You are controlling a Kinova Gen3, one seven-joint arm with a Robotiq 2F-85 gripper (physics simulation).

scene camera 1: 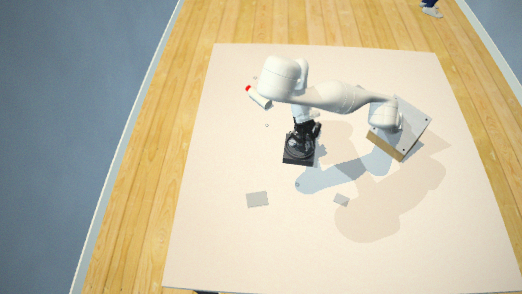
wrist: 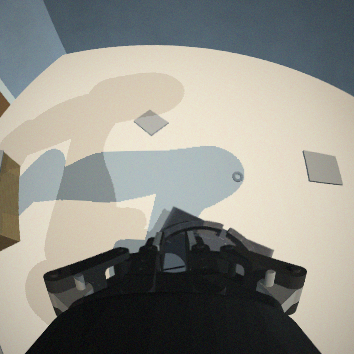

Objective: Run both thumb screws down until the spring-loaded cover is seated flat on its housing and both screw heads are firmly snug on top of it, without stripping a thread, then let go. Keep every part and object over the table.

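Places are measured from the arm's base along level axes (x right, y down, z ahead), in millimetres.
Where they show: gripper, fingertip midpoint: [scene camera 1: 309,149] [wrist: 174,241].
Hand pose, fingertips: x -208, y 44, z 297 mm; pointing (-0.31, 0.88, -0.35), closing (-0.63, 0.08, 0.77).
Things, the pixels of their top centre, and the offset from my fingertips. "pt": a spot on its surface instead. Level surfaces: height alone.
- dark square housing at its top centre: [wrist: 199,283] [scene camera 1: 299,144] dx +18, dy +13, dz +42 mm
- beige mat at its surface level: dy +69 mm
- pale slotted screw head at a spot on its surface: [wrist: 173,262] pt dx +16, dy +5, dz +11 mm
- white cylinder with a red cap, top centre: [scene camera 1: 257,92] dx +243, dy +19, dz +308 mm
The dark square housing [scene camera 1: 292,158] [wrist: 260,248] with its round cover [scene camera 1: 296,150] [wrist: 211,229] stands on the beige mat [scene camera 1: 255,248] near the middle. My gripper [scene camera 1: 303,140] [wrist: 174,241] points straight down onto the cover, with its fingers close together. In the wrist view a pale slotted screw head [wrist: 173,262] shows just below the narrow gap between the fingers. I cannot see the fingers pressing on it. The second screw is hidden behind the fingers.
A white cylinder with a red cap [scene camera 1: 258,98] lies at the back left. Two grey squares [scene camera 1: 257,199] [scene camera 1: 341,199] [wrist: 322,168] [wrist: 151,122] lie in front. Small washers [scene camera 1: 297,184] [wrist: 237,176] [scene camera 1: 266,125] lie around. The arm's base block [scene camera 1: 408,131] [wrist: 8,204] stands at the right.
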